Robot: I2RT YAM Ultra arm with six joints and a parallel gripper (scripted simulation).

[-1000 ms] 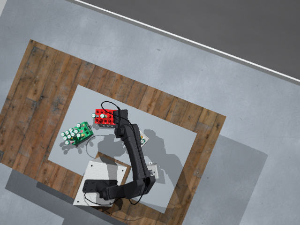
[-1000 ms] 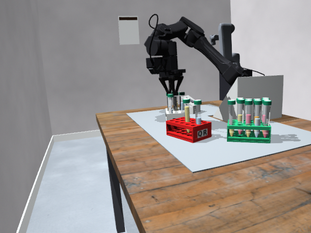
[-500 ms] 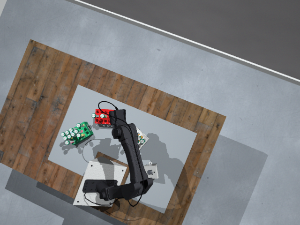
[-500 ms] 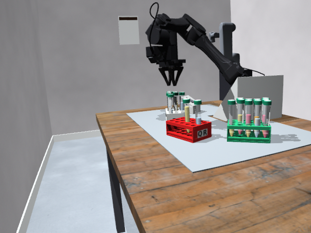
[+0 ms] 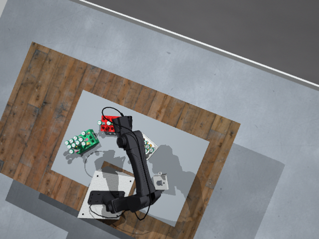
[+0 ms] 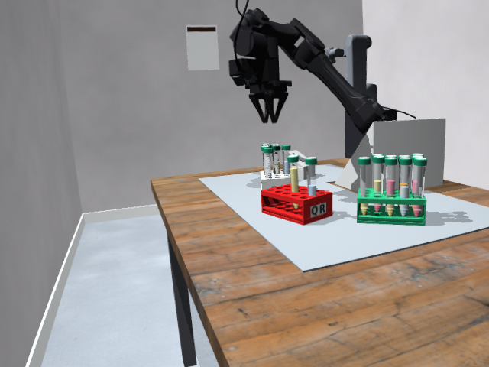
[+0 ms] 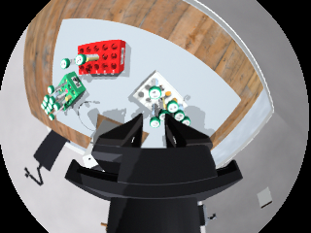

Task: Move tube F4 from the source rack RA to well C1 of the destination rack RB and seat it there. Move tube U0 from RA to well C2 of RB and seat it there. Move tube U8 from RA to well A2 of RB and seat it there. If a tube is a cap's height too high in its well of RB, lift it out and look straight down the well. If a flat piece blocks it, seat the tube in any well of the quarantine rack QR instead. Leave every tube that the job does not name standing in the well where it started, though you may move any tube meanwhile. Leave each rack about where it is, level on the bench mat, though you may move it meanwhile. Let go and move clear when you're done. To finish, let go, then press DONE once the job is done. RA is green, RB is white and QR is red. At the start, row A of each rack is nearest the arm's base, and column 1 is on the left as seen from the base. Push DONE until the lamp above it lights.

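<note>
Now: the tube with yellow filling 17 cm to the left of my hand, 13 cm below it and 3 cm ahead of it. The rest, counted from my hand: red rack QR (17 cm to the left, 17 cm below, 3 cm ahead); then tube (21 cm to the left, 13 cm below, 2 cm ahead); then white rack RB (17 cm below, 3 cm to the right, 3 cm behind).
</note>
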